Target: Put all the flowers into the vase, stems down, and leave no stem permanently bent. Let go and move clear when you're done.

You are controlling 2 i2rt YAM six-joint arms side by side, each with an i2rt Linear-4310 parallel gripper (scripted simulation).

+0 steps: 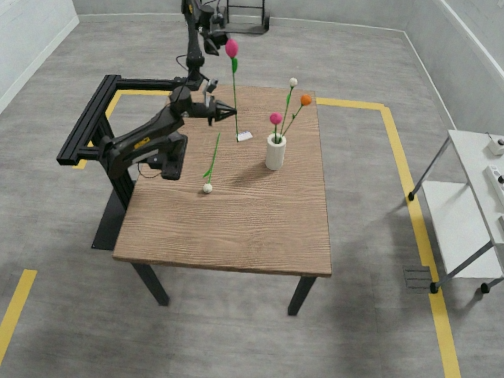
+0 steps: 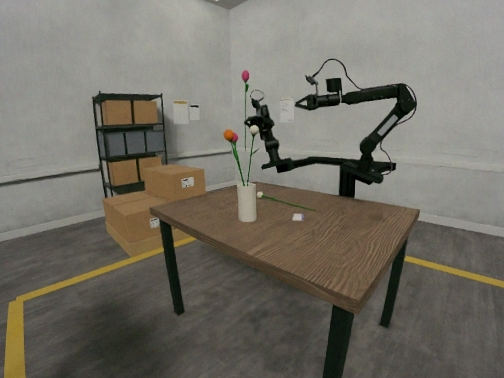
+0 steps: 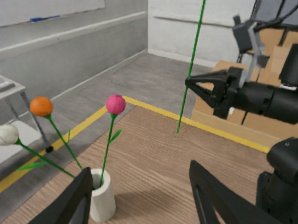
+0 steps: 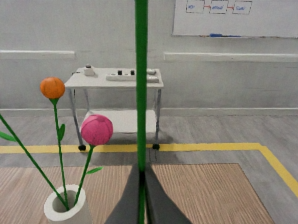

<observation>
In view: the left gripper (image 3: 141,169), the right gripper (image 1: 237,111), a white vase (image 3: 102,198) and a pink flower (image 4: 97,129).
The right gripper shows as well in image 3 (image 3: 185,80) and in image 4 (image 4: 141,169).
</observation>
